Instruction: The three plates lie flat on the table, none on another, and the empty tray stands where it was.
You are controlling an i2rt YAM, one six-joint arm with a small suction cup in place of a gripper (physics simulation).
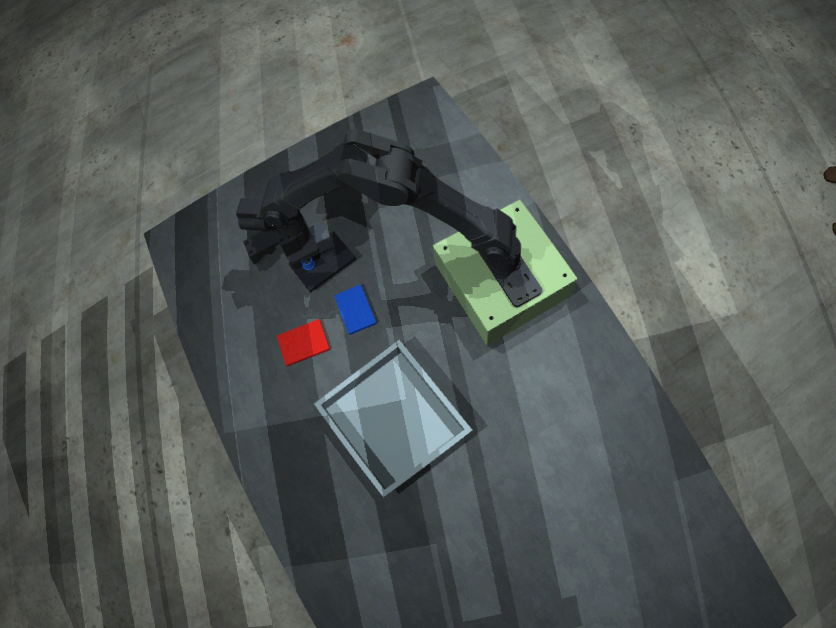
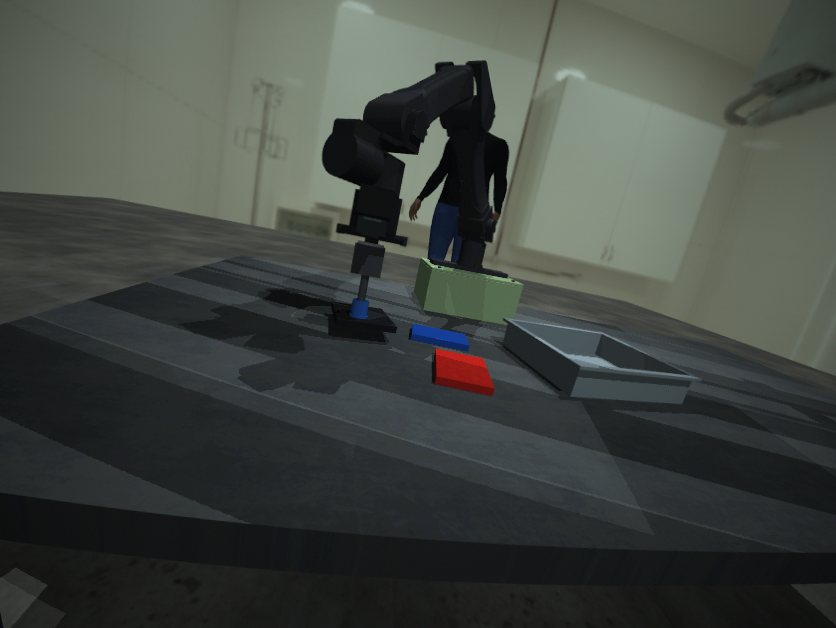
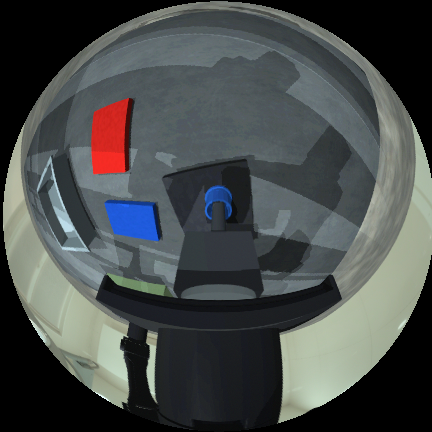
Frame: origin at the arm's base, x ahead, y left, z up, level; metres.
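Seen in the pictures: hand, its tool point: (image 1: 309, 266) (image 2: 357, 322) (image 3: 218, 192); arm's base, origin of its link: (image 1: 504, 262) (image 2: 468, 269).
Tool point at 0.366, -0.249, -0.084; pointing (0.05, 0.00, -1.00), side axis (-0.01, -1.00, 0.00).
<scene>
Offsets run from my tool point to a thing's top centre, as dx, dy, dz.
My suction cup (image 1: 308, 264) (image 2: 360, 308) (image 3: 217, 201) sits on the top of a black plate @[-0.031, +0.004, +0.013] (image 1: 333, 256) (image 2: 368, 327) (image 3: 187, 189) and holds it flat, down at the table top on the far left side. A blue plate @[-0.047, +0.144, -0.008] (image 1: 355, 308) (image 2: 439, 337) (image 3: 132, 219) lies flat on the table a little nearer the tray, apart from the black one. A red plate @[+0.092, +0.155, -0.008] (image 1: 302, 342) (image 2: 462, 371) (image 3: 109, 137) lies flat beside it, touching neither. The grey tray @[-0.007, +0.410, +0.031] (image 1: 356, 374) (image 2: 540, 363) (image 3: 76, 198) stands empty.
The arm's green base block (image 1: 478, 288) (image 2: 465, 295) (image 3: 137, 284) stands behind the tray and the plates. The arm reaches from it over the table's back part. A standing figure shows in the room behind the table.
</scene>
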